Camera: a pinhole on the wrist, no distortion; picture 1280 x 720 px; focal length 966.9 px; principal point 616.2 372.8 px. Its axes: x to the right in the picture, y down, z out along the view. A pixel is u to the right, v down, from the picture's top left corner.
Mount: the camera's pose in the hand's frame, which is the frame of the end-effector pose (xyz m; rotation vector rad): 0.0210 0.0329 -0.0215 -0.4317 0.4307 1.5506
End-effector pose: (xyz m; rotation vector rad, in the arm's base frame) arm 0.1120 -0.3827 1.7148 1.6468 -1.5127 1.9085
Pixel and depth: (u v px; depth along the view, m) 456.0 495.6 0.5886
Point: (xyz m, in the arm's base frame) 0.2814 -0.8859 1.4517
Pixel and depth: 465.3 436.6 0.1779
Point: 0.1270 -0.5449 1.6450
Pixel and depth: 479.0 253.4 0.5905
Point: 0.2135 -0.9531 1.5651
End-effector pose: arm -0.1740 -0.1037 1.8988 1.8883 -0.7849 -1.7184
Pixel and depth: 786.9 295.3 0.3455
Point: -0.4382 -0.3190 2.0200
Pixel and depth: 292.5 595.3 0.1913
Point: -0.3572 -0.1376 1.9487
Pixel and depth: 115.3 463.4 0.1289
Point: -0.3004 -0.1368 1.9076
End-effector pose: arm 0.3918 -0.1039 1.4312 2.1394 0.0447 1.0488
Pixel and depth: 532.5 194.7 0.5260
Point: 0.7075 -0.5336 1.5028
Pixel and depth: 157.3 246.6 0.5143
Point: 0.8039 -0.4708 1.3378
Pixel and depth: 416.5 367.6 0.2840
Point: 0.5452 -0.3433 1.4301
